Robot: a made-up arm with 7 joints.
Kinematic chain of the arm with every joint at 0, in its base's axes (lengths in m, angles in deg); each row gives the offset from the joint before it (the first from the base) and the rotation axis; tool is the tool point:
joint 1: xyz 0 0.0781 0 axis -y
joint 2: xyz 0 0.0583 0 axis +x
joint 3: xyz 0 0 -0.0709 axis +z
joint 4: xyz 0 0 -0.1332 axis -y
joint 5: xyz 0 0 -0.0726 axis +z
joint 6: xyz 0 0 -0.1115 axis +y
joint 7: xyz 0 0 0 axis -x
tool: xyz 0 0 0
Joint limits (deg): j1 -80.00..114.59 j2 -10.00..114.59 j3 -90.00..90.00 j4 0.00..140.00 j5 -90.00..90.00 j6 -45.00..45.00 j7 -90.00..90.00
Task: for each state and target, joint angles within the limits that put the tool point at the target. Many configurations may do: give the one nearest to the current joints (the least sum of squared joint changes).
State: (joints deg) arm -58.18 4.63 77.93 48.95 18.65 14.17 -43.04
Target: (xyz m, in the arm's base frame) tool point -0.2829 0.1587 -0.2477
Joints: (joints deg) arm -52.04 -9.48 75.77 28.03 18.65 14.17 -43.04
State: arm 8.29 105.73 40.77 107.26 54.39 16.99 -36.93
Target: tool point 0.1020 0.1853 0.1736
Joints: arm -12.54 114.59 68.09 115.72 54.39 16.99 -36.93
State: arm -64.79 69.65 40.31 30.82 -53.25 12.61 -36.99
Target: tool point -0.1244 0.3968 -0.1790
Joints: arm -73.81 43.06 28.54 58.04 -53.25 12.61 -36.99
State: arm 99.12 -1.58 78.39 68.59 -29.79 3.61 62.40
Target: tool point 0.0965 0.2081 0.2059
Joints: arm 114.57 -10.00 34.39 104.41 -29.79 3.61 62.40
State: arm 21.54 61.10 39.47 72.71 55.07 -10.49 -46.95
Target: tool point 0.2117 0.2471 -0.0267
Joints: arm 26.50 35.33 7.02 103.67 55.07 -10.49 -46.95
